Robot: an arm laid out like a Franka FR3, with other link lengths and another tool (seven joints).
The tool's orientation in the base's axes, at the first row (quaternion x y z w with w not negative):
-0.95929 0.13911 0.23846 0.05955
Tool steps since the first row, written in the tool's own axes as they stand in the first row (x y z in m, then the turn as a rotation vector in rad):
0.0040 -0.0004 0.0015 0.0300 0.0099 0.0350
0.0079 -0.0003 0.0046 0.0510 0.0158 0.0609
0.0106 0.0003 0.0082 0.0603 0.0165 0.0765
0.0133 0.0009 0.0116 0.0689 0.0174 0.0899
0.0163 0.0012 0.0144 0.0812 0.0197 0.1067
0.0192 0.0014 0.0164 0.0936 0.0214 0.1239
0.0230 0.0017 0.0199 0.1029 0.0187 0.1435
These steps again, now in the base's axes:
0.0028 -0.0003 -0.0032 0.0071 -0.0103 -0.0455
0.0048 -0.0008 -0.0078 0.0117 -0.0162 -0.0785
0.0053 -0.0013 -0.0122 0.0125 -0.0163 -0.0966
0.0059 -0.0019 -0.0165 0.0136 -0.0168 -0.1125
0.0071 -0.0024 -0.0204 0.0160 -0.0189 -0.1332
0.0086 -0.0030 -0.0236 0.0184 -0.0204 -0.1543
0.0102 -0.0035 -0.0285 0.0184 -0.0165 -0.1758

